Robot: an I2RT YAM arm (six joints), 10 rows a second.
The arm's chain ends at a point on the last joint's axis. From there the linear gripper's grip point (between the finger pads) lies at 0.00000 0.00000 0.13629 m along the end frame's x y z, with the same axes.
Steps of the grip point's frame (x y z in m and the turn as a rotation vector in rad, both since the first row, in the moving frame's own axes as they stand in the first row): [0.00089, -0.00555, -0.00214, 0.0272, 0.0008, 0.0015]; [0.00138, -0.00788, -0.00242, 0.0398, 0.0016, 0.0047]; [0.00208, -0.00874, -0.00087, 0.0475, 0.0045, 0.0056]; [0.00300, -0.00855, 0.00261, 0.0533, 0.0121, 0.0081]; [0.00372, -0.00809, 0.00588, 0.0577, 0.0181, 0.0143]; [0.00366, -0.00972, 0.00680, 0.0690, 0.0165, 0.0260]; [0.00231, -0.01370, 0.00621, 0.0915, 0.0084, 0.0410]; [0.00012, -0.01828, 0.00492, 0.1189, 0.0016, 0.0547]
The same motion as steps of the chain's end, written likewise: [0.00078, -0.00184, -0.00209, 0.0272, 0.0008, 0.0015]; [0.00115, -0.00246, -0.00231, 0.0398, 0.0016, 0.0047]; [0.00145, -0.00227, -0.00071, 0.0475, 0.0045, 0.0056]; [0.00132, -0.00130, 0.00281, 0.0533, 0.0121, 0.0081]; [0.00120, -0.00025, 0.00613, 0.0577, 0.0181, 0.0143]; [0.00129, -0.00035, 0.00714, 0.0690, 0.0165, 0.0260]; [0.00091, -0.00127, 0.00678, 0.0915, 0.0084, 0.0410]; [-0.00054, -0.00213, 0.00588, 0.1189, 0.0016, 0.0547]
